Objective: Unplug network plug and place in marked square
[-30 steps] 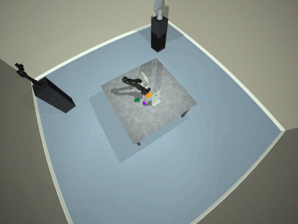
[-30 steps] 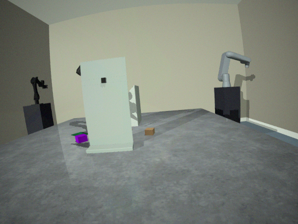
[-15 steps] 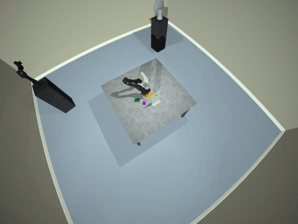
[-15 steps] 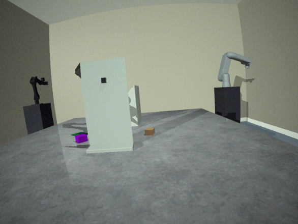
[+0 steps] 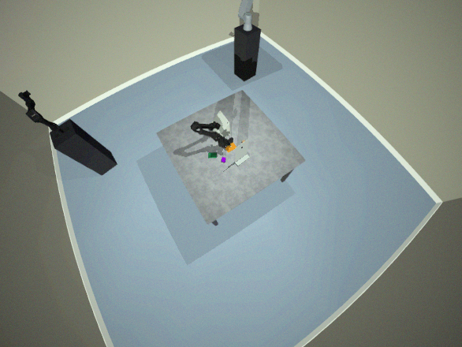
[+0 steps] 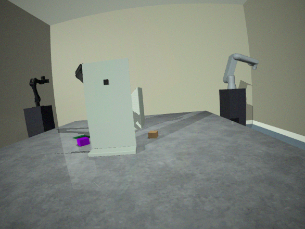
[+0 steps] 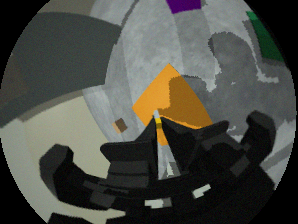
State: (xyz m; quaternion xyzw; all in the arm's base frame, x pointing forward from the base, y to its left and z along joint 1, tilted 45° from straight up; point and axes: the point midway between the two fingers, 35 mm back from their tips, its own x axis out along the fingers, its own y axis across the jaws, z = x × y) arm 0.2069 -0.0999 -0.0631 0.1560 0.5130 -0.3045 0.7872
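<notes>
My gripper tip is now 1 cm past the orange marked square and 2 cm above it. The rest, counted from my gripper tip: pale upright panel 20 cm ahead, 1 cm to the right, 13 cm above.
</notes>
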